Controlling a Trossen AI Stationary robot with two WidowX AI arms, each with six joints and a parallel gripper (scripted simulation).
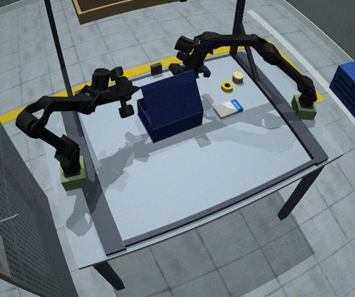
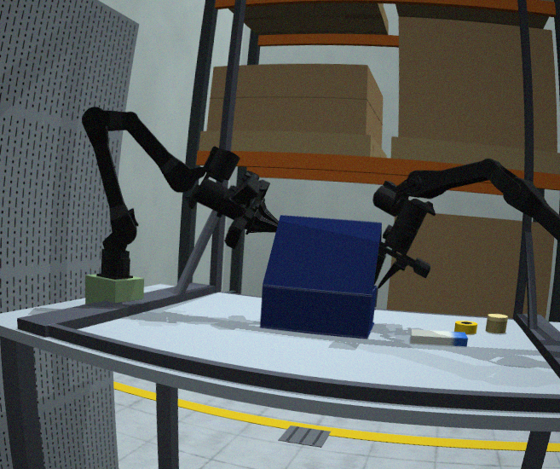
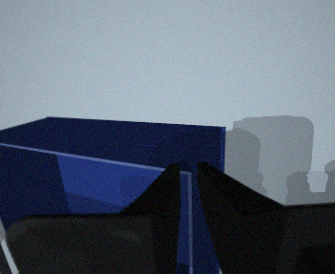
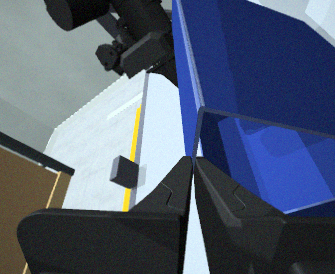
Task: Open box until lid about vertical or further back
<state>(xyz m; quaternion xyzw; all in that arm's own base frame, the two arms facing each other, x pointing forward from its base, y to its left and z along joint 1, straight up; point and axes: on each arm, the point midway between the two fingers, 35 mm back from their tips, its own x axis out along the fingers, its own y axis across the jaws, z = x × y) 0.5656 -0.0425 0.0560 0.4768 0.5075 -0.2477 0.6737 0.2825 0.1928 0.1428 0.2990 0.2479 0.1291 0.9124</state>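
The lid flap is 140 mm to the left of my right hand and 20 mm behind it. From my right hand the other things lie so: yellow ring (460 mm to the left, 200 mm below, 70 mm behind); then tan cylinder (540 mm to the left, 180 mm below, 110 mm behind).
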